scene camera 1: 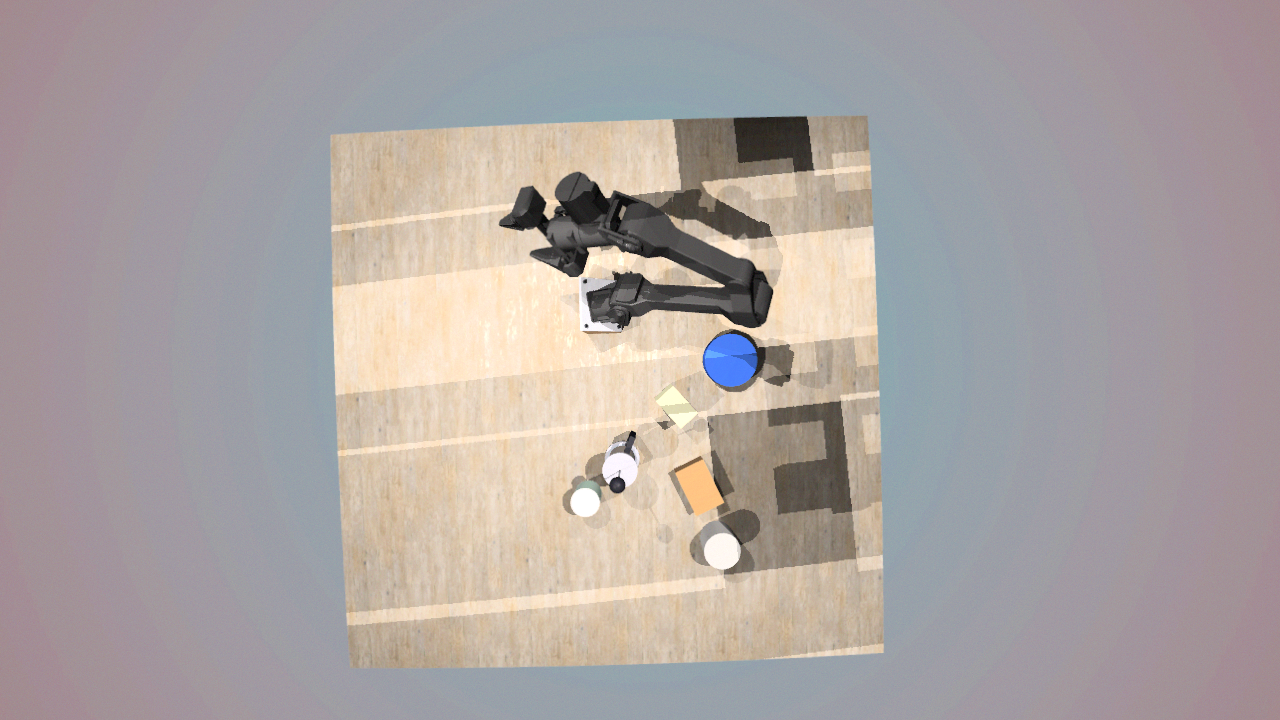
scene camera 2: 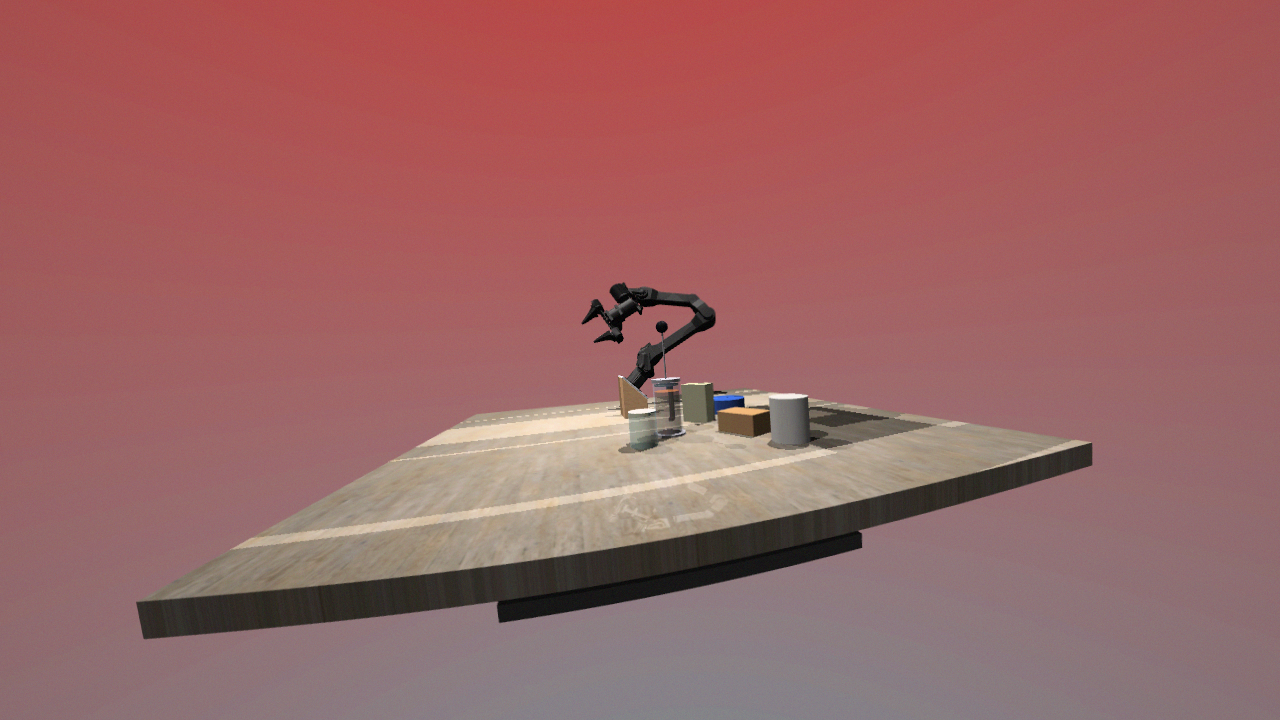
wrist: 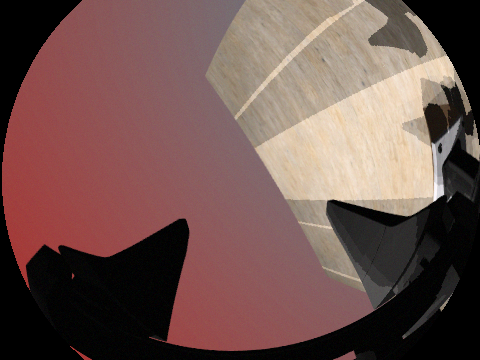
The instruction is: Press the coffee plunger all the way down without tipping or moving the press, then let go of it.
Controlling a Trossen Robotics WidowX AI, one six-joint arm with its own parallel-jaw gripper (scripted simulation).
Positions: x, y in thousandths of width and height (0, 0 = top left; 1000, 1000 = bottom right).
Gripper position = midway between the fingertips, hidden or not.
The gripper shows in scene camera 1 (403, 331), in scene camera 2 (459, 462) and in the wrist view (541, 607). An orange box shows in scene camera 1 (543, 663) and in scene camera 2 (588, 587); in the wrist view it is out of frame. A cream box shows in scene camera 1 (524, 556) and in scene camera 2 (546, 560); in the wrist view it is out of frame.
